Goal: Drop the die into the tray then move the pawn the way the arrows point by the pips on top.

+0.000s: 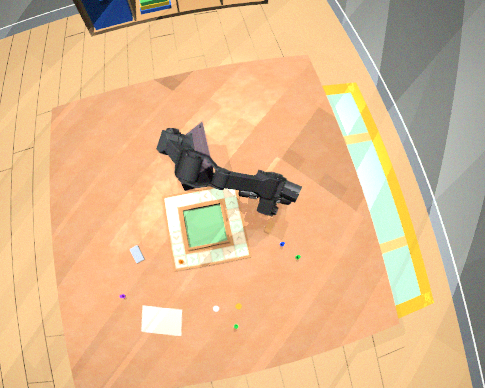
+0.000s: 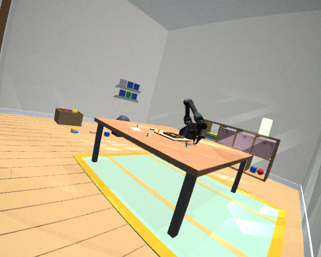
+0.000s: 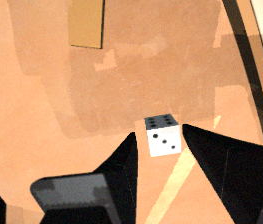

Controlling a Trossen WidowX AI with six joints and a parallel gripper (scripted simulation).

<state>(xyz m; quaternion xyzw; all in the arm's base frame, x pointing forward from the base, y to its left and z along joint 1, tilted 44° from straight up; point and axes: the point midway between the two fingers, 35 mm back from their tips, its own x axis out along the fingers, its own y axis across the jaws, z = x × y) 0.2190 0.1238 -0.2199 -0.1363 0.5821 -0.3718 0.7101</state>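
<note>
My gripper tip is 18 cm short of the orange pawn, 34 cm to the left of it and 2 cm below it. The rest, counted from my gripper tip: green dice tray (6 cm ahead, 23 cm to the right); blue pawn (18 cm ahead, 3 cm to the left); tan wedge (11 cm ahead, 1 cm below).
</note>
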